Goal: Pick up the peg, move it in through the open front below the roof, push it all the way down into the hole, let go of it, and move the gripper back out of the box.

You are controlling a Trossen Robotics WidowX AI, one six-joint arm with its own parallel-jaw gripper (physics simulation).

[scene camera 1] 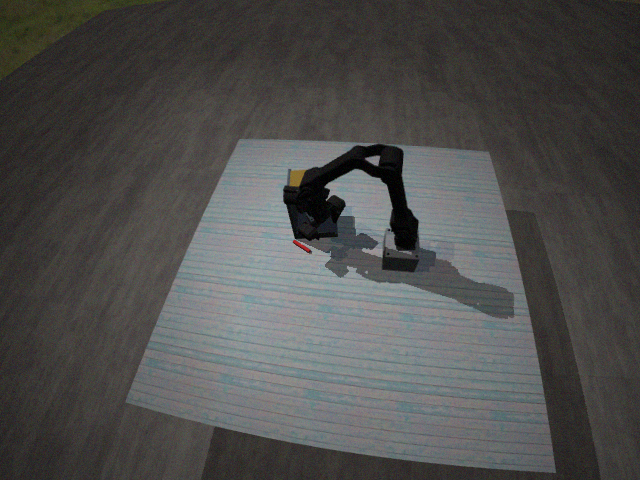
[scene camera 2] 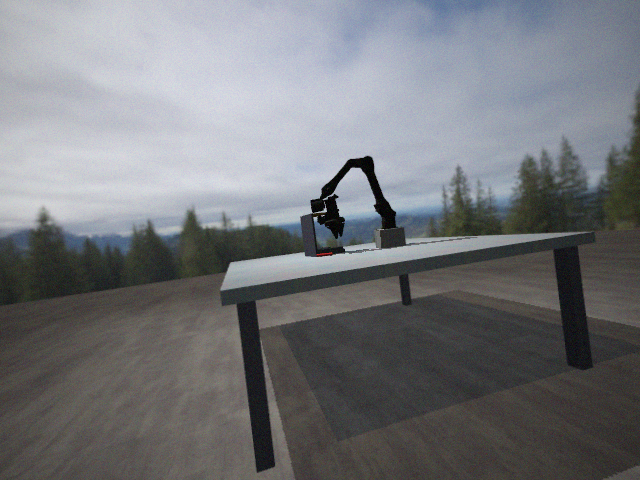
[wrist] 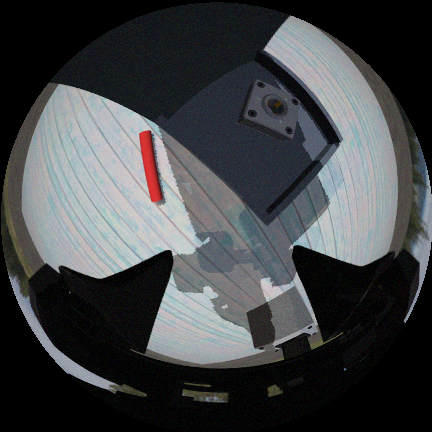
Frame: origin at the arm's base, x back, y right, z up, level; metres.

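Seen in the pictures: gripper, fingertip midpoint: (scene camera 1: 326, 231) (scene camera 2: 339, 237) (wrist: 234, 255); arm's base, link origin: (scene camera 1: 405, 242) (scene camera 2: 389, 228) (wrist: 293, 340).
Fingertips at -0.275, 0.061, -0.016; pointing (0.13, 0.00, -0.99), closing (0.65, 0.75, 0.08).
Offsets run from my fingertips to a thing's top centre, as dx, dy, dz. "pt": to the spot under its first point. Level surfaces: height alone.
The red peg {-0.099, -0.017, -0.068} (scene camera 1: 302, 246) (scene camera 2: 324, 254) (wrist: 151, 167) lies flat on the table, outside the box and beside its floor. The box shows its yellow roof {pt -0.099, +0.135, +0.142} (scene camera 1: 297, 177), a tall side wall (scene camera 2: 308, 235) and its dark floor {dz -0.074} (wrist: 215, 135). On that floor, a grey square block {-0.056, +0.115, -0.042} (wrist: 256, 102) with a round hole and several dark screws shows at the upper right in the wrist view. My gripper (scene camera 1: 323, 217) (scene camera 2: 338, 235) (wrist: 234, 255) is open and empty. It hangs above the table, near the box; the peg is not between its fingers. The arm hides part of the box in scene camera 1.
The arm's grey base (scene camera 1: 400, 262) (scene camera 2: 390, 238) (wrist: 292, 310) stands on the table {dz -0.084} (scene camera 1: 330, 351) (scene camera 2: 361, 268) to the right of the box in both scene views. A low rim {pt +0.027, +0.085, -0.064} (wrist: 295, 185) edges the box floor. The box's dark wall (wrist: 165, 55) fills the upper left of the wrist view.
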